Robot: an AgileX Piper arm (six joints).
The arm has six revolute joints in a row. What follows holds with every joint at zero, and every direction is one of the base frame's. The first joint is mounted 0.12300 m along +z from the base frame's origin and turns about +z. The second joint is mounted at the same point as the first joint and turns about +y. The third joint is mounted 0.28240 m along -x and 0.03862 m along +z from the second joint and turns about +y. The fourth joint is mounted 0.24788 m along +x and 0.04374 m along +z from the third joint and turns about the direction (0.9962, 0, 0.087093). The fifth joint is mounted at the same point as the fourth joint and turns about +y. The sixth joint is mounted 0.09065 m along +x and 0.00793 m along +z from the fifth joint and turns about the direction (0.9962, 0, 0.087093). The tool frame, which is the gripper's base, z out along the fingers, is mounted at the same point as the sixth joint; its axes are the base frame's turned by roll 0.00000, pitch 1.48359 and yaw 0.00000 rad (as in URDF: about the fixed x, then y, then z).
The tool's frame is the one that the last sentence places.
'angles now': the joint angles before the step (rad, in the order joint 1, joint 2, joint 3, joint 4, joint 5, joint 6). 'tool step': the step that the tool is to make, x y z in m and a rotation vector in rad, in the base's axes. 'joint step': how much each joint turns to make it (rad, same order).
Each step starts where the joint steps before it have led.
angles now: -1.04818, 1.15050, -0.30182, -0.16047, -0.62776, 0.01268
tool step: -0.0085, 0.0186, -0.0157, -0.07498, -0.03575, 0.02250
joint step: -0.00051, 0.00016, 0.12378, 0.00317, -0.20590, -0.03276
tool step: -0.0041, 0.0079, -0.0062, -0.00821, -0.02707, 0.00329
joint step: 0.00009, -0.00024, 0.04839, 0.00395, -0.07061, 0.00839
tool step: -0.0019, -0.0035, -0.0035, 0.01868, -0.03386, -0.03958
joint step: 0.00085, 0.03396, 0.00576, 0.05313, -0.04112, 0.00369
